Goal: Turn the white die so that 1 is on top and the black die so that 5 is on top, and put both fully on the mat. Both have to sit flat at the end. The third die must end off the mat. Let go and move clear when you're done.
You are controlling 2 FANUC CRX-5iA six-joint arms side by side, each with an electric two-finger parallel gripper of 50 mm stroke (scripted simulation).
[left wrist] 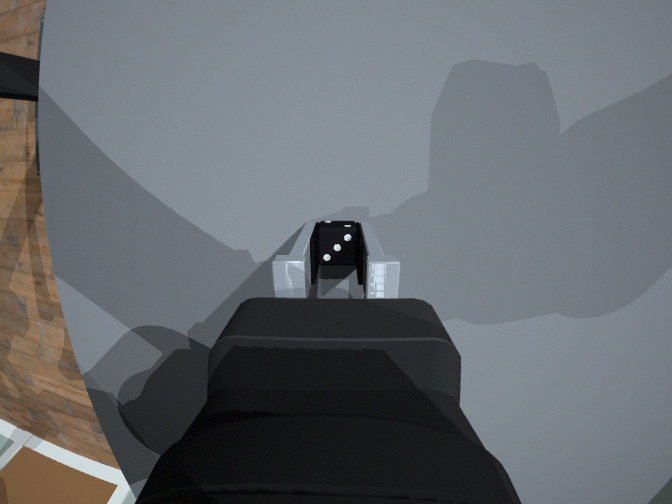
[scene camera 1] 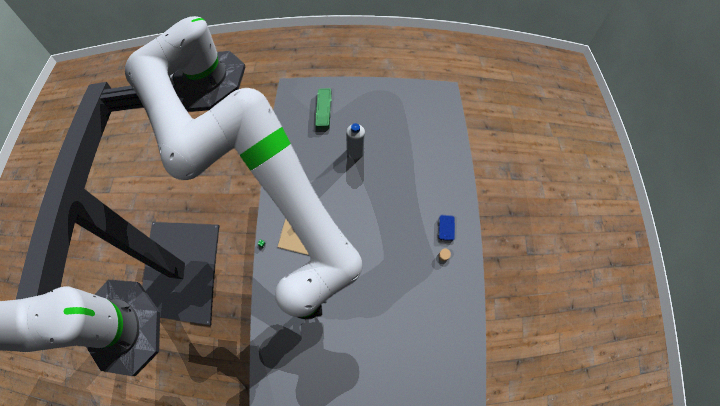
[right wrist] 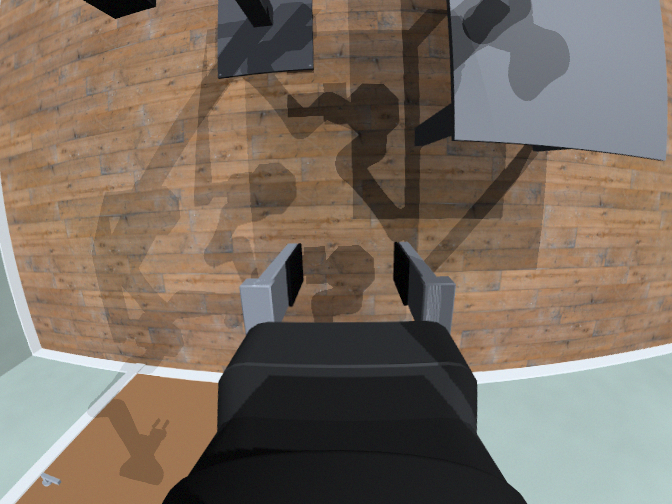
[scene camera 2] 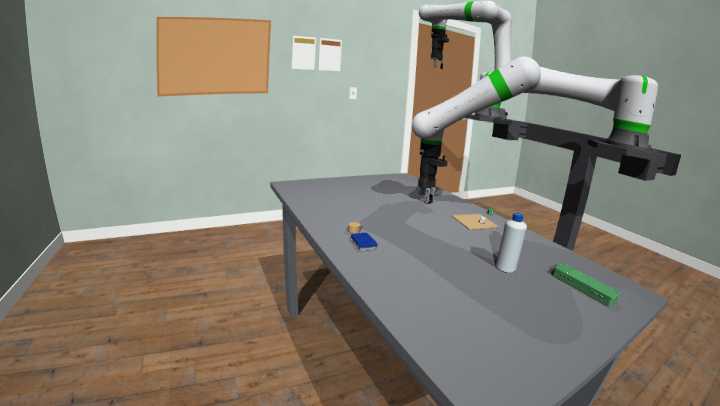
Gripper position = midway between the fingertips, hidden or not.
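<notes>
My left gripper (left wrist: 337, 241) is visible to me, and so is my right gripper (right wrist: 347, 261). I also see a black die (left wrist: 337, 240), though in the right wrist view it is out of frame. Scene camera 2 shows me a green box (scene camera 2: 606, 295) and a white bottle (scene camera 2: 514, 232); in the left wrist view the green box is out of frame.
</notes>
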